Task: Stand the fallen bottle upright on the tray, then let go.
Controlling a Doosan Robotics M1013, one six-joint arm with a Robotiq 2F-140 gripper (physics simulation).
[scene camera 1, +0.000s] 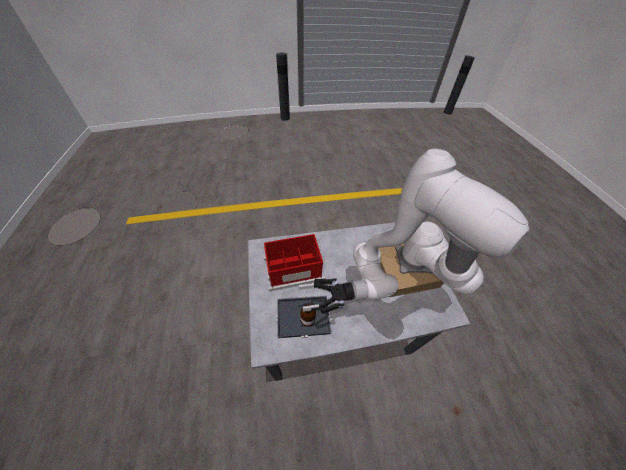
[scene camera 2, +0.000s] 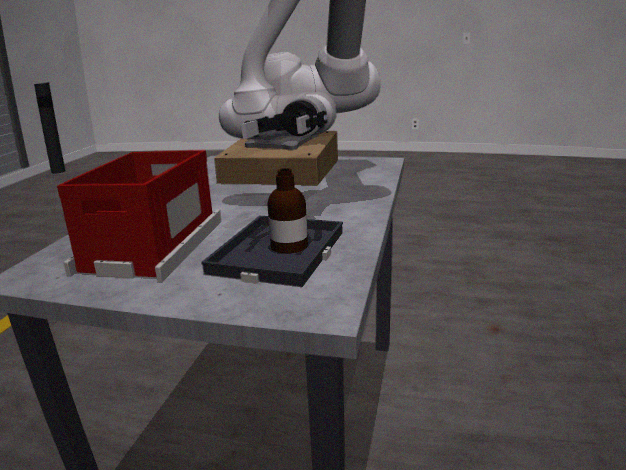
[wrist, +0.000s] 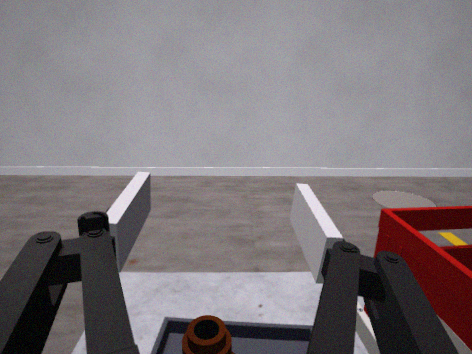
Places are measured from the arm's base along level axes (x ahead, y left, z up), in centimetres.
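Pixels of known places: gripper, between the fingertips: (scene camera 1: 300,298) (scene camera 2: 271,128) (wrist: 222,196); arm's base, origin of its link: (scene camera 1: 413,259) (scene camera 2: 282,141).
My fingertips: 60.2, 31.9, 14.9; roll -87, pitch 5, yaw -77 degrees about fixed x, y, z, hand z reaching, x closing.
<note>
For each thing: its top centre in the pictures, then the offset to it from my fingertips, as dx, dy, dz. "spot": a spot on its surface instead. Level surfaces: height alone.
- brown bottle with a white label, centre of its top: (wrist: 206,329) (scene camera 2: 284,169) (scene camera 1: 308,307) -3.2, +0.4, -8.3
- dark tray, centre of its top: (scene camera 2: 277,240) (scene camera 1: 303,315) -0.7, -0.8, -21.7
- red crate, centre of its top: (scene camera 2: 137,165) (scene camera 1: 292,252) +6.2, -28.0, -6.8
- pale guide strip, a spot on its surface: (scene camera 2: 189,247) spot: +6.1, -17.3, -23.0
- grey table, height of its surface: dz -24.3
The brown bottle with a white label (scene camera 1: 307,317) (scene camera 2: 288,230) (wrist: 206,342) stands upright on the dark tray (scene camera 1: 288,326) (scene camera 2: 288,278) (wrist: 280,345), inside its rim. In the wrist view its mouth and neck show at the bottom edge; the rest is cut off. My gripper (scene camera 1: 307,296) (scene camera 2: 276,126) (wrist: 222,196) is open, with nothing between its white finger pads. It is level and higher than the bottle's top, apart from it and back toward the arm's base in scene camera 2.
A red crate (scene camera 1: 275,278) (scene camera 2: 111,232) (wrist: 400,265) stands beside the tray, with a pale guide strip (scene camera 2: 189,247) along its near side. The arm's base is on a wooden block (scene camera 1: 419,284) (scene camera 2: 267,171) at the other end of the grey table (scene camera 1: 353,344) (scene camera 2: 151,306).
</note>
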